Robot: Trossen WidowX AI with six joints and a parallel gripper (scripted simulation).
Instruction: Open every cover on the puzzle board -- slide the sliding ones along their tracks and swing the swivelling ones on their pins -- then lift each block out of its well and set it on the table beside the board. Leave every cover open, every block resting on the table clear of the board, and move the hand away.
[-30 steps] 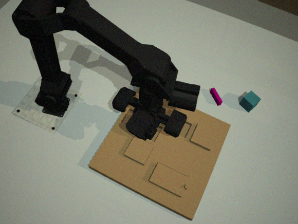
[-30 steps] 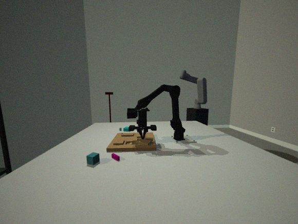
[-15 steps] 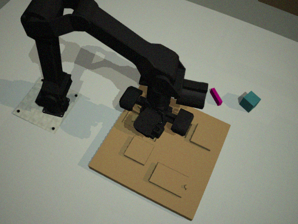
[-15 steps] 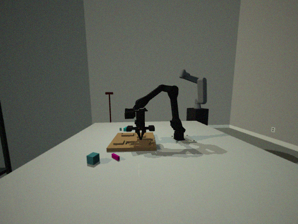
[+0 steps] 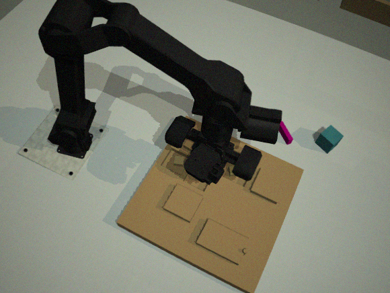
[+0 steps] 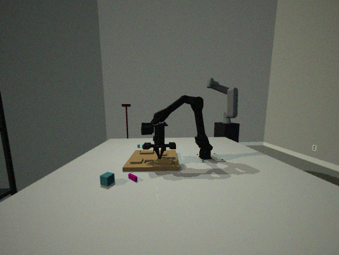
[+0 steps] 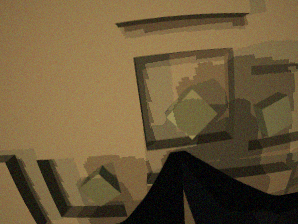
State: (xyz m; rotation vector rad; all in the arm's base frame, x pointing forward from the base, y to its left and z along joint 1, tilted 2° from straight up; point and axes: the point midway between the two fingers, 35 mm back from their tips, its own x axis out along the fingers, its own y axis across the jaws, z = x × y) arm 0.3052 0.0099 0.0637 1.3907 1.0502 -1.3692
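The tan puzzle board is 3 cm ahead of my gripper tip and 6 cm to the right of it. Also, from my gripper tip: orange block (8 cm behind, 34 cm to the right, 2 cm below); teal cube (26 cm ahead, 14 cm to the left); magenta bar (16 cm ahead, 14 cm to the left, 1 cm below).
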